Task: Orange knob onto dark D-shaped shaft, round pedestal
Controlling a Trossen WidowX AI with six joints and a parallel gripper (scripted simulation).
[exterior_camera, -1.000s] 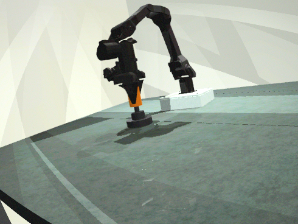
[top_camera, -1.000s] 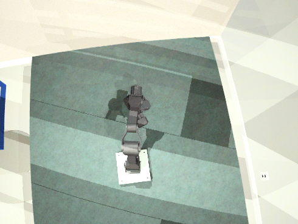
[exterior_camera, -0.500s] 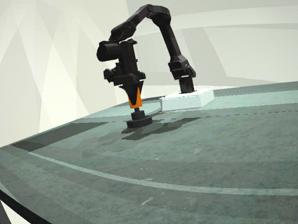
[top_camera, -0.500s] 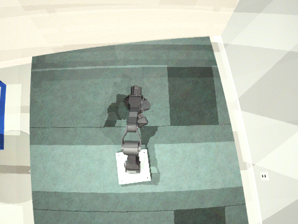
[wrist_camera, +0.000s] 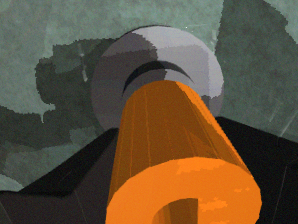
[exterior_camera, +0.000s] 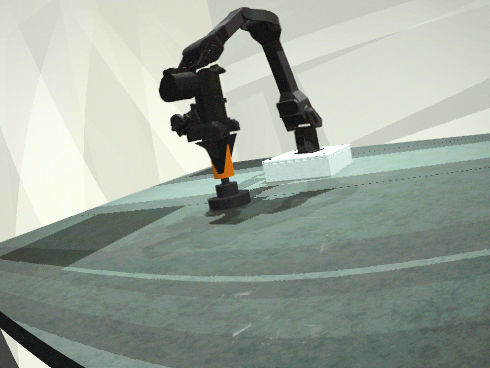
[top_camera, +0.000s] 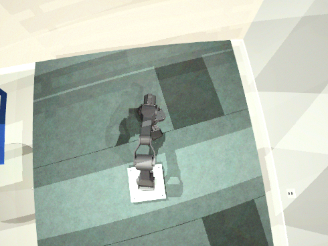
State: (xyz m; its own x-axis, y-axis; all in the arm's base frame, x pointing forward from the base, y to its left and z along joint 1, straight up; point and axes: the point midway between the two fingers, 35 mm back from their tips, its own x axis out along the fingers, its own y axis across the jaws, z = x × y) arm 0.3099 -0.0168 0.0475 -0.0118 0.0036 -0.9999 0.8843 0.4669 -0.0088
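Now: the dark pedestal 4 cm below my gripper tip. The rest, counted from my gripper tip: orange knob 2 cm above.
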